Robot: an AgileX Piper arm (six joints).
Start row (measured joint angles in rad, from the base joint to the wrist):
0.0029, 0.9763, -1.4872, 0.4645, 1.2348, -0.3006
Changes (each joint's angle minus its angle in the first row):
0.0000, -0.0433, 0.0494, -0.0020, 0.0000, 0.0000
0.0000, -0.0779, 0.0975, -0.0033, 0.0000, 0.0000
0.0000, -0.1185, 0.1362, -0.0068, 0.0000, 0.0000
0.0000, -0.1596, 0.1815, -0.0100, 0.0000, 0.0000
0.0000, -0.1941, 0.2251, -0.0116, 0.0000, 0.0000
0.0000, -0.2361, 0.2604, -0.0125, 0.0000, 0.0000
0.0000, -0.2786, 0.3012, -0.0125, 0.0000, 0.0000
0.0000, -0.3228, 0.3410, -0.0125, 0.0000, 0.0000
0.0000, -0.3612, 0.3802, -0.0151, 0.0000, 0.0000
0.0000, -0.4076, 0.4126, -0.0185, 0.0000, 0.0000
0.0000, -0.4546, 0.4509, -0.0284, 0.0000, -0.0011
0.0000, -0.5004, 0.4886, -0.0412, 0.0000, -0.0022
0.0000, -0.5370, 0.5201, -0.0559, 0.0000, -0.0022
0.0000, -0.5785, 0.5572, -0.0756, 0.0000, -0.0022
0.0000, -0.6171, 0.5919, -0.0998, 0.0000, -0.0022
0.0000, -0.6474, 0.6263, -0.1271, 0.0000, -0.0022
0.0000, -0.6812, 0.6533, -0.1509, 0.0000, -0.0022
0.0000, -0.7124, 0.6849, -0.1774, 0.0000, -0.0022
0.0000, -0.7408, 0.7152, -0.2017, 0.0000, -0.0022
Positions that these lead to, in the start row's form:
0.0029, 0.9330, -1.4378, 0.4625, 1.2348, -0.3006
0.0029, 0.8984, -1.3897, 0.4612, 1.2348, -0.3006
0.0029, 0.8578, -1.3510, 0.4577, 1.2348, -0.3006
0.0029, 0.8167, -1.3057, 0.4545, 1.2348, -0.3006
0.0029, 0.7822, -1.2621, 0.4529, 1.2348, -0.3006
0.0029, 0.7402, -1.2268, 0.4520, 1.2348, -0.3006
0.0029, 0.6977, -1.1860, 0.4520, 1.2348, -0.3006
0.0029, 0.6535, -1.1462, 0.4520, 1.2348, -0.3006
0.0029, 0.6151, -1.1070, 0.4494, 1.2348, -0.3006
0.0029, 0.5687, -1.0746, 0.4460, 1.2348, -0.3006
0.0029, 0.5217, -1.0363, 0.4361, 1.2348, -0.3017
0.0029, 0.4759, -0.9986, 0.4233, 1.2348, -0.3028
0.0029, 0.4393, -0.9671, 0.4086, 1.2348, -0.3028
0.0029, 0.3978, -0.9300, 0.3889, 1.2348, -0.3028
0.0029, 0.3592, -0.8953, 0.3647, 1.2348, -0.3028
0.0029, 0.3289, -0.8609, 0.3374, 1.2348, -0.3028
0.0029, 0.2951, -0.8339, 0.3136, 1.2348, -0.3028
0.0029, 0.2639, -0.8023, 0.2871, 1.2348, -0.3028
0.0029, 0.2355, -0.7720, 0.2628, 1.2348, -0.3028

